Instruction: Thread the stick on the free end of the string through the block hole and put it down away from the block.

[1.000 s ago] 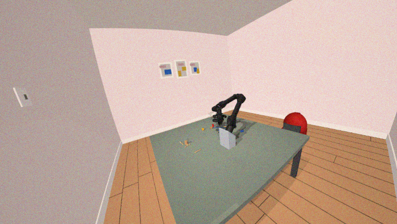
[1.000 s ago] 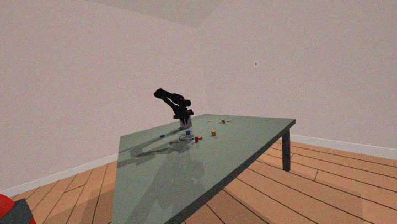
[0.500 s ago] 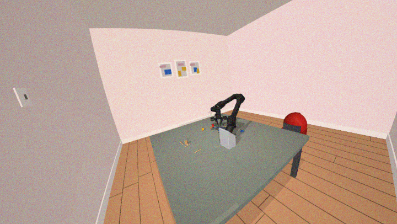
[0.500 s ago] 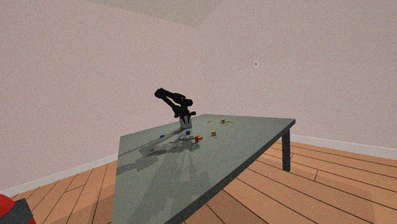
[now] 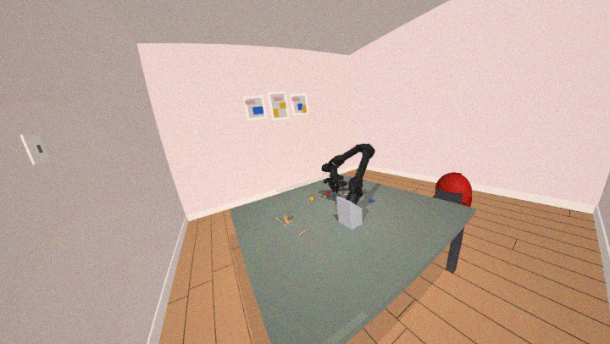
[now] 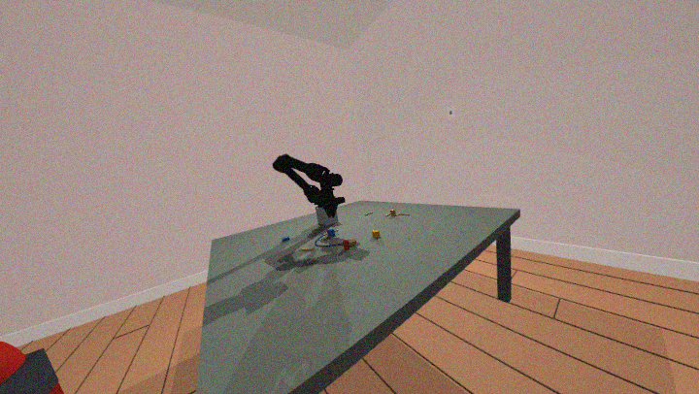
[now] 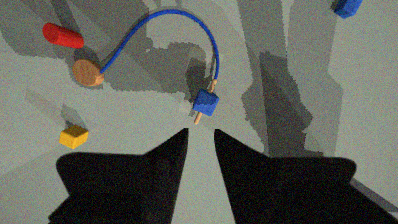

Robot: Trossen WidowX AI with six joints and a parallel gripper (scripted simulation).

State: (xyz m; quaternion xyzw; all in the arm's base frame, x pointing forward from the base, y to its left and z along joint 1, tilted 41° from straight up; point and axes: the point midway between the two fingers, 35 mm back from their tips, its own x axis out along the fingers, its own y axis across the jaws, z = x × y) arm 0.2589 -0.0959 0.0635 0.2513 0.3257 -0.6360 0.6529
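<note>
Right now my gripper tip is 8 cm above the thin wooden stick, 3 cm to the left of it and 1 cm past it. The rest, counted from my gripper tip: red piece (20 cm ahead, 8 cm to the right, 8 cm below); thin stick (20 cm to the right, 9 cm below, 4 cm ahead); round wooden button (18 cm ahead, 9 cm below, 3 cm to the right).
</note>
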